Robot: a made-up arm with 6 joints. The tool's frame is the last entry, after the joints. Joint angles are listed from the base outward.
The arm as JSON. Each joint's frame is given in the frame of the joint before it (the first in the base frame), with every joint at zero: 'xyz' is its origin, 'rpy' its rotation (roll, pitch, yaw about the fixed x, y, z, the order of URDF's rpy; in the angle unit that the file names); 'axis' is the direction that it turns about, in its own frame. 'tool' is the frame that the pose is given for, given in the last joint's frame.
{
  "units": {
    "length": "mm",
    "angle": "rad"
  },
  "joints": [
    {
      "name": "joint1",
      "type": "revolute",
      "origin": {
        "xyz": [
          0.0,
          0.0,
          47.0
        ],
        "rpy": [
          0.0,
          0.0,
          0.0
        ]
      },
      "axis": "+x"
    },
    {
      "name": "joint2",
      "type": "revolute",
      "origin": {
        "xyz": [
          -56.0,
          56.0,
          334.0
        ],
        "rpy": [
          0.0,
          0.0,
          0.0
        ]
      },
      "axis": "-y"
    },
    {
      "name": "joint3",
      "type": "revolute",
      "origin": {
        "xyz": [
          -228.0,
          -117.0,
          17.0
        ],
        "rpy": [
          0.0,
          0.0,
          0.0
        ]
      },
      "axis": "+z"
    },
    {
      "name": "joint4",
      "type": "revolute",
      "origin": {
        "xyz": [
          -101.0,
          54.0,
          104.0
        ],
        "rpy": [
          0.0,
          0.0,
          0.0
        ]
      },
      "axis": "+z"
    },
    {
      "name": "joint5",
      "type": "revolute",
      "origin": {
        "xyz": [
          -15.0,
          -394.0,
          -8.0
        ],
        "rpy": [
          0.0,
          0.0,
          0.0
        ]
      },
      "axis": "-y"
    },
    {
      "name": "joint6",
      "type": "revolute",
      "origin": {
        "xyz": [
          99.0,
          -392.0,
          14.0
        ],
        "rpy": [
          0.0,
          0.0,
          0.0
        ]
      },
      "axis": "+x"
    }
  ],
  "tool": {
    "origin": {
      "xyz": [
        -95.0,
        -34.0,
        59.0
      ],
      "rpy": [
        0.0,
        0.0,
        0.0
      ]
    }
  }
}
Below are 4 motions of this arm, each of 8 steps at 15 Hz.
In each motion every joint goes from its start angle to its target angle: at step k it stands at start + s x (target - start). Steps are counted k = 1, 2, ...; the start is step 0. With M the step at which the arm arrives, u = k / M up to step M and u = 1 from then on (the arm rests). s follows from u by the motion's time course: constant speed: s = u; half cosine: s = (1 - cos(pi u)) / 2; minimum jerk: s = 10 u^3 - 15 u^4 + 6 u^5.
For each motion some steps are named. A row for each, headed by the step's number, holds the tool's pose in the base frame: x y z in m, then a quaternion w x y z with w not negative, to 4 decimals.
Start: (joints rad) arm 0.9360 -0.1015 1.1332 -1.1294 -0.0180 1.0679
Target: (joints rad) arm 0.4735 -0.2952 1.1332 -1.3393 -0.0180 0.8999
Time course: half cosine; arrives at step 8
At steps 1, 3, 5, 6, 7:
1: -0.3744 -0.9909 -0.4338 0.5477 0.8343 0.0631 -0.0066
3: -0.4128 -1.0611 -0.2856 0.6169 0.7813 0.0855 -0.0402
5: -0.4629 -1.1231 -0.0514 0.7061 0.6933 0.1126 -0.0902
6: -0.4824 -1.1342 0.0546 0.7402 0.6516 0.1223 -0.1122
7: -0.4948 -1.1362 0.1269 0.7616 0.6224 0.1281 -0.1271

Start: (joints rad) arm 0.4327 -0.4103 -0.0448 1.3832 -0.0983 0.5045
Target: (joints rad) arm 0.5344 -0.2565 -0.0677 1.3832 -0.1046 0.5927
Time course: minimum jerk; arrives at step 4
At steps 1, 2, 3, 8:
1: 0.4616 -0.3107 0.2239 0.6338 0.4314 0.2131 0.6056
2: 0.4623 -0.3375 0.2343 0.6339 0.4416 0.1898 0.6059
3: 0.4611 -0.3656 0.2428 0.6335 0.4522 0.1661 0.6054
8: 0.4605 -0.3731 0.2446 0.6333 0.4551 0.1598 0.6052

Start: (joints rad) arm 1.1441 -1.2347 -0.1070 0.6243 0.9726 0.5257
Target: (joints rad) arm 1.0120 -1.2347 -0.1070 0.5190 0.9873 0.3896
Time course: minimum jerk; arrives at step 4
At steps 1, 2, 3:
1: 0.0930 -0.6347 -0.4950 0.4904 0.8550 0.0855 0.1456
2: 0.0827 -0.6989 -0.4572 0.5514 0.8186 0.0863 0.1358
3: 0.0722 -0.7601 -0.4124 0.6096 0.7778 0.0870 0.1259

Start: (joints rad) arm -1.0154 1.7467 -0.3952 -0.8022 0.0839 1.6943
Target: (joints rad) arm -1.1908 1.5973 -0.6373 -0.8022 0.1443 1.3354
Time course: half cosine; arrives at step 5
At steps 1, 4, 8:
1: 0.0326 -0.7795 -0.1262 0.3482 0.5541 -0.5249 0.5443
4: -0.1163 -0.7602 -0.1852 0.4418 0.4824 -0.6322 0.4152
8: -0.1345 -0.7562 -0.1918 0.4515 0.4717 -0.6438 0.3989

